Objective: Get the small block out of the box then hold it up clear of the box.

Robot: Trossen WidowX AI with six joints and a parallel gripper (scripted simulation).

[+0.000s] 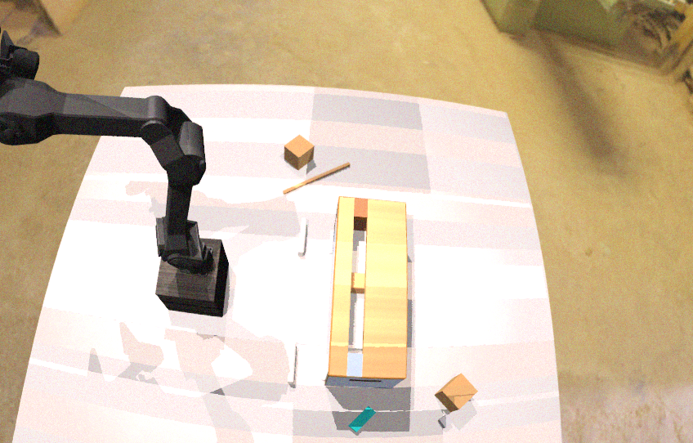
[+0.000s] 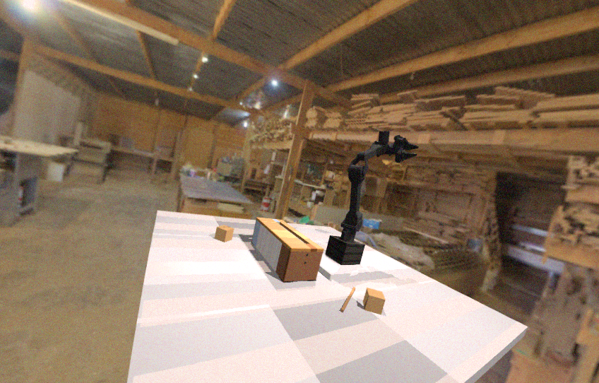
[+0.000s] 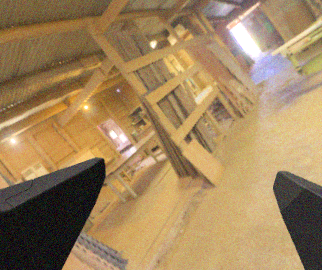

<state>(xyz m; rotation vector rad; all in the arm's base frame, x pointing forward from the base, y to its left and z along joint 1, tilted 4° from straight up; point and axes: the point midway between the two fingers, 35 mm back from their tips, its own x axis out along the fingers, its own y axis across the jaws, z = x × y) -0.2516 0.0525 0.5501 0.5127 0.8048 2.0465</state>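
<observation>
The small block is 620 mm ahead of my gripper tip, 20 mm to the right of it and 570 mm below it. From my gripper tip the other things lie so: cyan piece 670 mm ahead, 300 mm to the right, 650 mm below; tan box 610 mm ahead, 40 mm to the right, 590 mm below; thin stick 500 mm ahead, 280 mm to the left, 650 mm below.
</observation>
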